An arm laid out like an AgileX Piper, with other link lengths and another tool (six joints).
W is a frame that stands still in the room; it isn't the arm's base.
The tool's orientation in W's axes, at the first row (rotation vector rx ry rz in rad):
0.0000, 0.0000, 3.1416
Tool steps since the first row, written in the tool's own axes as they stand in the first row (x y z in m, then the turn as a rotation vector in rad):
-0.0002, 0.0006, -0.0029, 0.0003, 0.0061, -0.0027
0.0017, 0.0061, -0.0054, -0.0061, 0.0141, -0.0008
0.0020, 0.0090, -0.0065, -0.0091, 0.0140, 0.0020
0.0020, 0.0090, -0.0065, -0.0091, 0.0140, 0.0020
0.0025, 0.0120, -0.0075, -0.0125, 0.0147, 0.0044
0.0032, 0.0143, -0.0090, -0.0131, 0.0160, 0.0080
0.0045, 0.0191, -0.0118, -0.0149, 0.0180, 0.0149
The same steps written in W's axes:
0.0002, -0.0006, -0.0029, -0.0003, -0.0061, -0.0027
-0.0017, -0.0061, -0.0054, 0.0061, -0.0141, -0.0008
-0.0020, -0.0090, -0.0065, 0.0091, -0.0140, 0.0020
-0.0020, -0.0090, -0.0065, 0.0091, -0.0140, 0.0020
-0.0025, -0.0120, -0.0075, 0.0125, -0.0147, 0.0044
-0.0032, -0.0143, -0.0090, 0.0131, -0.0160, 0.0080
-0.0045, -0.0191, -0.0118, 0.0149, -0.0180, 0.0149

